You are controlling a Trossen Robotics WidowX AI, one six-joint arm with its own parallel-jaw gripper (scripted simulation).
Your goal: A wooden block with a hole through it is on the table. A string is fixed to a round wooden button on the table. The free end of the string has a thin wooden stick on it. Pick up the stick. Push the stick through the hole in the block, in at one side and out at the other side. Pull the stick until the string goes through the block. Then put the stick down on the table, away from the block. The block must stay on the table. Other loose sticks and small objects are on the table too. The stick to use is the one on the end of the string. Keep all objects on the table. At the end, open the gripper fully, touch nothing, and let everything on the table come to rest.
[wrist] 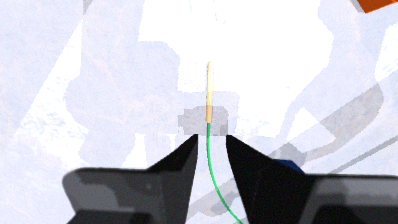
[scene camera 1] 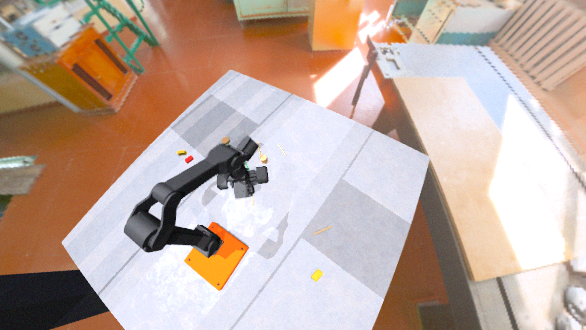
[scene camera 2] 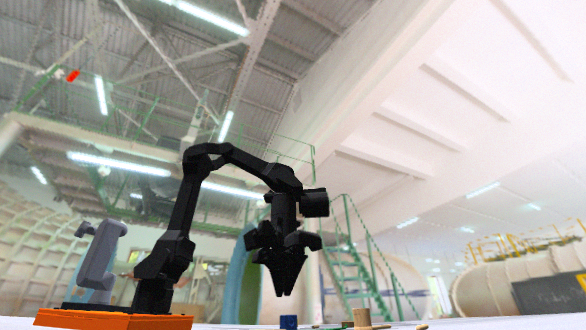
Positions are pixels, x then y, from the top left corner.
Labels:
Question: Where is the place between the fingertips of my gripper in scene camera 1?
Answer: At 248, 185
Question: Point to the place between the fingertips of my gripper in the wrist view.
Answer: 212, 138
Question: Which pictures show my gripper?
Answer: The wrist view, scene camera 1 and scene camera 2: all of them.

